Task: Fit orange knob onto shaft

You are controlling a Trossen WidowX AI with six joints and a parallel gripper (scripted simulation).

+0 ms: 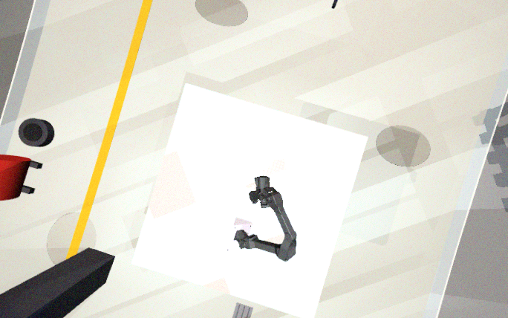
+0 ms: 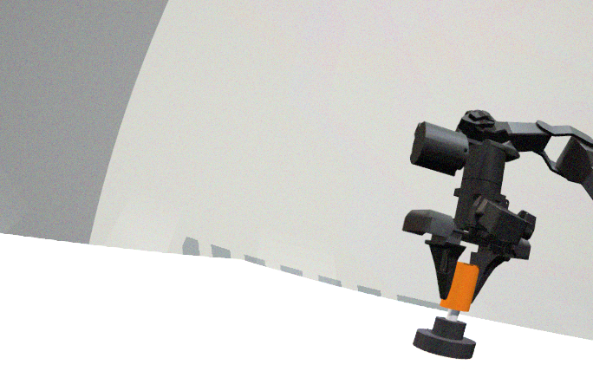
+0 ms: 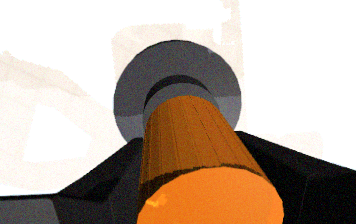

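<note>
Now: the dark round pedestal 4 cm below my gripper tip. The rest, counted from my gripper tip: orange knob: 3 cm above.
</note>
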